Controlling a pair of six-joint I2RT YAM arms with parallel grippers.
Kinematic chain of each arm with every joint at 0, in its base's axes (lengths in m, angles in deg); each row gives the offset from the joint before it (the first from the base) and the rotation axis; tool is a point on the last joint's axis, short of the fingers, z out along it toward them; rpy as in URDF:
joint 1: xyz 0 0 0.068 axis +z
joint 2: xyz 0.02 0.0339 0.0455 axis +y
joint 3: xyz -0.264 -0.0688 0 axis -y
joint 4: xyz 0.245 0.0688 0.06 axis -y
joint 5: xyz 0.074 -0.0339 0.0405 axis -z
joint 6: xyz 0.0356 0 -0.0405 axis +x
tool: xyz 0 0 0 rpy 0 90 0
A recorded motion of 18 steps. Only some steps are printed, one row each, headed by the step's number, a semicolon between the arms.
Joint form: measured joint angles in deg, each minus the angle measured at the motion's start. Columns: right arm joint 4, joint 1, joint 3, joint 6, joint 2, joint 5; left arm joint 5, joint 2, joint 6, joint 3, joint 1, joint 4.
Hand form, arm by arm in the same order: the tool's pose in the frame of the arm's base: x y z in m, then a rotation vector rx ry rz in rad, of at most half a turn. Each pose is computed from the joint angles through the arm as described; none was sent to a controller.
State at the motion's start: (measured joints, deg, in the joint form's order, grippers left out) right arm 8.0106 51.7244 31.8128 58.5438 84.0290 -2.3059; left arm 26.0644 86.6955 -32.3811 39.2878 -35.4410 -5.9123
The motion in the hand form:
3: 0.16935 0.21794 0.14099 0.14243 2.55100 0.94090; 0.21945 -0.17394 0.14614 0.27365 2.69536 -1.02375
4: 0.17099 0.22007 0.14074 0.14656 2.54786 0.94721; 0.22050 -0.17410 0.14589 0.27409 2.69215 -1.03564
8: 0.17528 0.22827 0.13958 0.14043 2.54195 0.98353; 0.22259 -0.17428 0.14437 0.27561 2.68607 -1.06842
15: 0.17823 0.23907 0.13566 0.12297 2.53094 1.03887; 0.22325 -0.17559 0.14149 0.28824 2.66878 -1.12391
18: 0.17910 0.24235 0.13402 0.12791 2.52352 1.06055; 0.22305 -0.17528 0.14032 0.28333 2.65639 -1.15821
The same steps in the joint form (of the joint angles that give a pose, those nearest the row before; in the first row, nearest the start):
3: 2.06 0.11 0.89 0.74 2.03 -0.15; 1.14 1.55 0.04 0.04 0.37 0.35
4: 2.56 0.11 1.31 0.96 2.69 -0.20; 1.64 1.79 0.00 0.11 0.52 0.74
8: 4.54 0.33 2.65 1.38 4.94 -1.16; 3.06 2.45 -0.15 0.09 0.90 1.88
15: 8.20 1.01 3.74 1.95 7.96 -2.43; 5.18 3.19 -0.57 -0.52 0.98 4.46
18: 9.79 1.22 3.93 2.56 8.96 -2.67; 6.34 3.28 -1.31 -1.18 1.14 6.21

